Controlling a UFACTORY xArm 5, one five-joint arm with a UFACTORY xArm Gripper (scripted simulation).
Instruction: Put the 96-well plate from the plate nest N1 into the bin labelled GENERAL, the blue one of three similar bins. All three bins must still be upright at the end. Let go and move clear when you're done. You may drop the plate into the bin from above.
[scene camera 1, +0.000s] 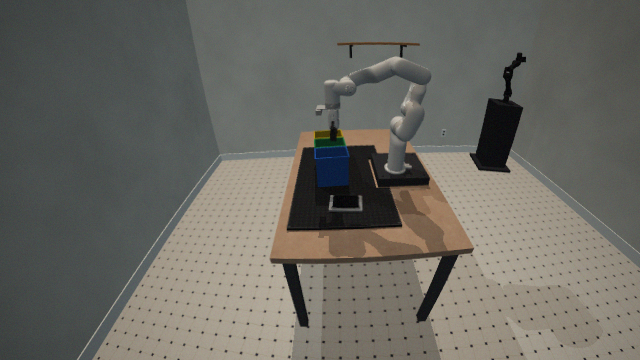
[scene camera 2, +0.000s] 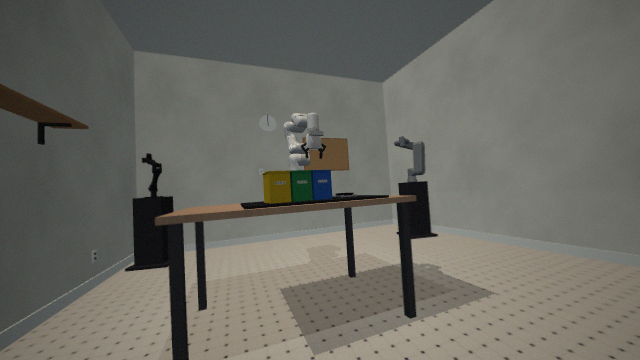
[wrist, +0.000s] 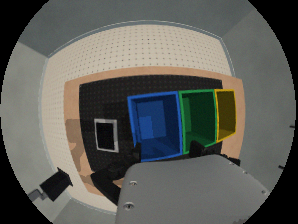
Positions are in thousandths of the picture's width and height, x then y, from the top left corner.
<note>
I see my gripper (wrist: 559, 672), a blue general bin (scene camera 1: 521, 474), a green bin (wrist: 673, 556) and a yellow bin (scene camera 2: 434, 526).
The blue general bin is seen too in the wrist view (wrist: 502, 511). The yellow bin also shows in the wrist view (wrist: 760, 498).
</note>
